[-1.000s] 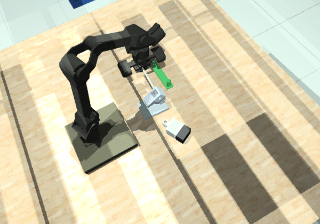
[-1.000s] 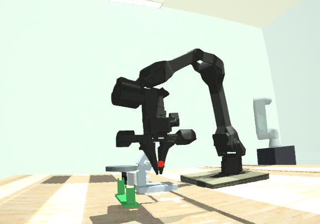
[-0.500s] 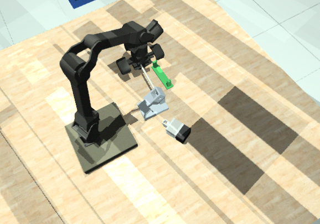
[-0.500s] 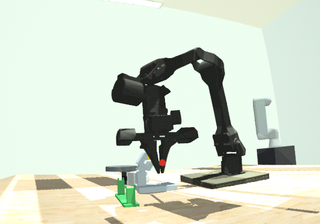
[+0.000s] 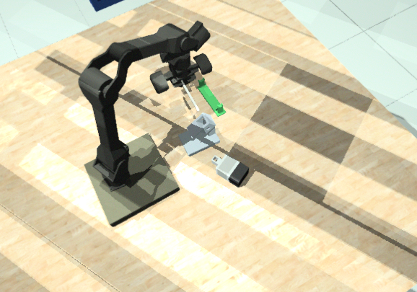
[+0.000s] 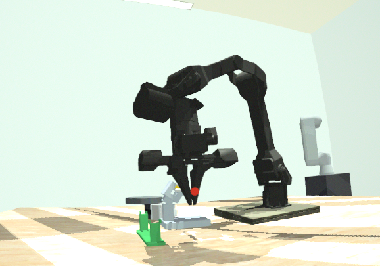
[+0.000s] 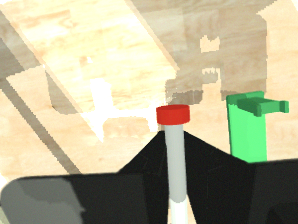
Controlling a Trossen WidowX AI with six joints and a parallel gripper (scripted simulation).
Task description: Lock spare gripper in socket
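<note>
Now: gripper tip 80 mm short of the green cradle, 50 mm to the left of it and 40 mm above it. From my gripper tip the other things lie so: spare gripper (10 mm ahead, 310 mm to the right, 40 mm below); mount (10 mm behind, 170 mm to the right, 10 mm below).
</note>
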